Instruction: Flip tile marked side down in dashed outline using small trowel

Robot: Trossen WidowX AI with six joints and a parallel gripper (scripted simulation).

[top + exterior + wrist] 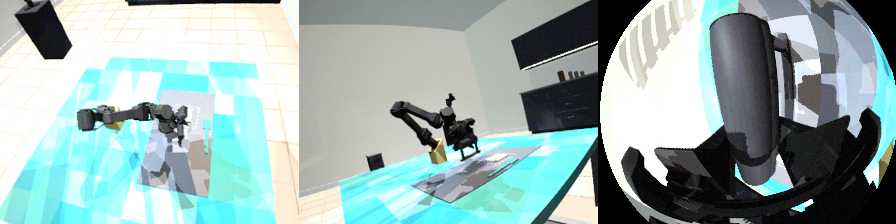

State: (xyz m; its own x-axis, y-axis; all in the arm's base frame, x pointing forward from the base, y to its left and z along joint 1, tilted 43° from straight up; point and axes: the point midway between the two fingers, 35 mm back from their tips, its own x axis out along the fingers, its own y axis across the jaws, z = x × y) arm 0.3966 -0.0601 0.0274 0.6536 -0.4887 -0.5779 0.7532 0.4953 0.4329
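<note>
Now: gripper tip 160 mm to the right of the white tile, 110 mm above it and 10 mm past it. Round my gripper tip: grey mat: 140 mm below, 30 mm to the left, 20 mm behind; then teal tool: 120 mm ahead, 110 mm below, 50 mm to the left.
</note>
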